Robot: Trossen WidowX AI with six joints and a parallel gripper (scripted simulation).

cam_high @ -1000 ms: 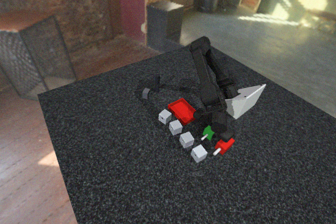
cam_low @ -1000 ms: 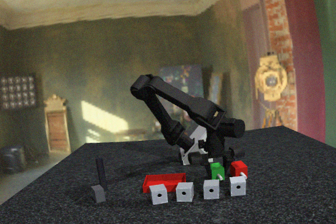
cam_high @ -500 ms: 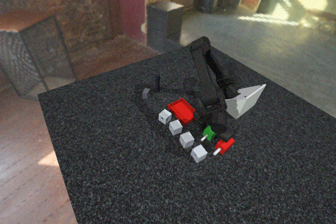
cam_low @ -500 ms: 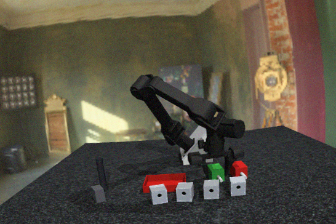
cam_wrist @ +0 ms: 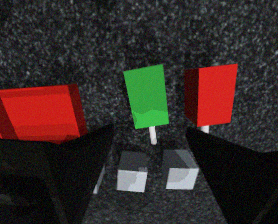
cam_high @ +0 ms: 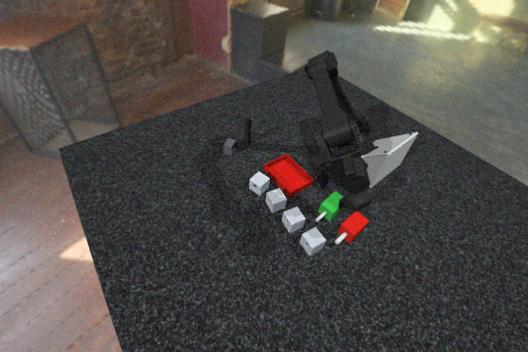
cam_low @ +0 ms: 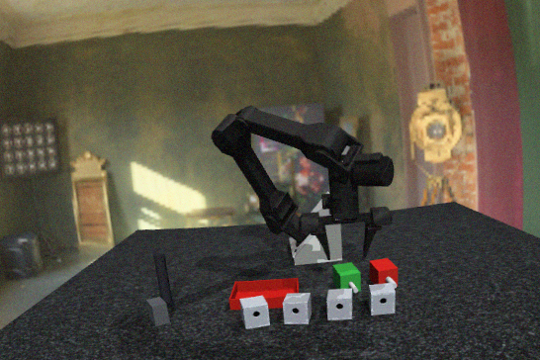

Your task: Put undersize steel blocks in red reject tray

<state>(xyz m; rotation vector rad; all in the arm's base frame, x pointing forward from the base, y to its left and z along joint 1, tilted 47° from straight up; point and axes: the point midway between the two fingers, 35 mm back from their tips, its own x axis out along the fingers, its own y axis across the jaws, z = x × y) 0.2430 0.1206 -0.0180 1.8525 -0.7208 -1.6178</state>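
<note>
My gripper tip is 5 cm above the green gauge. Also, from my gripper tip: red reject tray 2 cm ahead, 17 cm to the right, 7 cm below; then red gauge 9 cm to the left, 5 cm below.
</note>
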